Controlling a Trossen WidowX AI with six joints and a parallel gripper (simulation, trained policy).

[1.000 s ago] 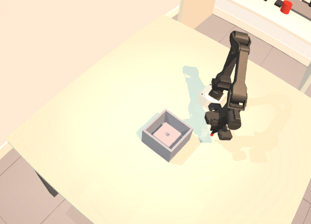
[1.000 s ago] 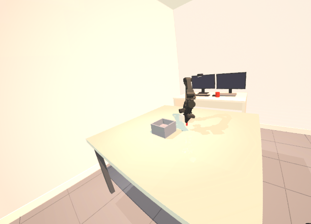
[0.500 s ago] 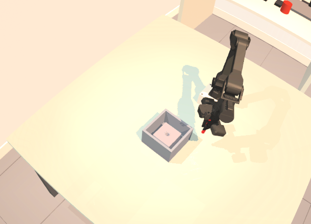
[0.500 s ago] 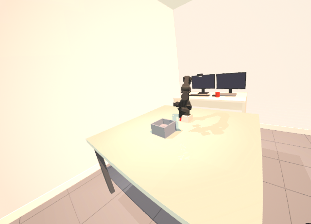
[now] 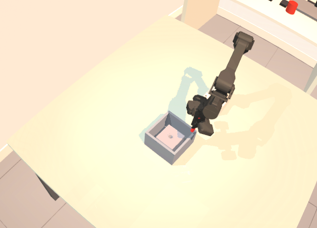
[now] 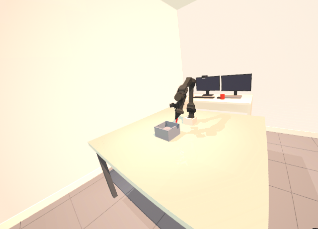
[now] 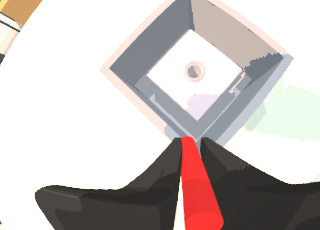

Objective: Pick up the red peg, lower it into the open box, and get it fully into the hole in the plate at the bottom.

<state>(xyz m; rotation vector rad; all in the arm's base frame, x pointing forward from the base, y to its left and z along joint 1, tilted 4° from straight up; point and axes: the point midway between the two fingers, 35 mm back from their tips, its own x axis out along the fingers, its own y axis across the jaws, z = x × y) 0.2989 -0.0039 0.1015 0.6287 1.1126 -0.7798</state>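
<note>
The pale plate is 10 cm below my gripper tip, 7 cm to the right of it and 4 cm ahead of it. Also, from my gripper tip: grey box (12 cm below, 7 cm to the right, 4 cm ahead); then red peg (1 cm to the left, 1 cm behind, 1 cm above).
</note>
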